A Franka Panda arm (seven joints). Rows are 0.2 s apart.
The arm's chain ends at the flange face. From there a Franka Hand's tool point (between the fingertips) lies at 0.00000 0.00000 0.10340 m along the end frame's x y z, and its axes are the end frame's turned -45 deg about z.
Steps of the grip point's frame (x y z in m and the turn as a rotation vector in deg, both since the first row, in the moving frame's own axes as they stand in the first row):
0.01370, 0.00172, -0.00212, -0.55, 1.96, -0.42
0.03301, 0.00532, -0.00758, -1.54, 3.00, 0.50
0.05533, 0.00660, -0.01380, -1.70, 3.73, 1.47
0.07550, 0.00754, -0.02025, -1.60, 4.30, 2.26
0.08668, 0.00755, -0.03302, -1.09, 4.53, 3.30
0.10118, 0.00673, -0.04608, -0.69, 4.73, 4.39
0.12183, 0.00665, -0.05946, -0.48, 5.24, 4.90
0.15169, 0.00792, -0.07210, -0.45, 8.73, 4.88
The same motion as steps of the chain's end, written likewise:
0.00771, -0.00666, -0.00205, 1.00, 1.77, -0.42
0.02131, -0.01774, -0.00740, 1.03, 3.21, 0.50
0.03684, -0.03196, -0.01354, 1.44, 3.84, 1.47
0.05113, -0.04476, -0.01992, 1.91, 4.17, 2.26
0.05934, -0.05178, -0.03268, 2.43, 3.97, 3.30
0.06920, -0.06191, -0.04572, 2.86, 3.83, 4.39
0.08331, -0.07570, -0.05902, 3.37, 4.04, 4.90
0.10076, -0.09165, -0.07090, 5.85, 6.49, 4.88

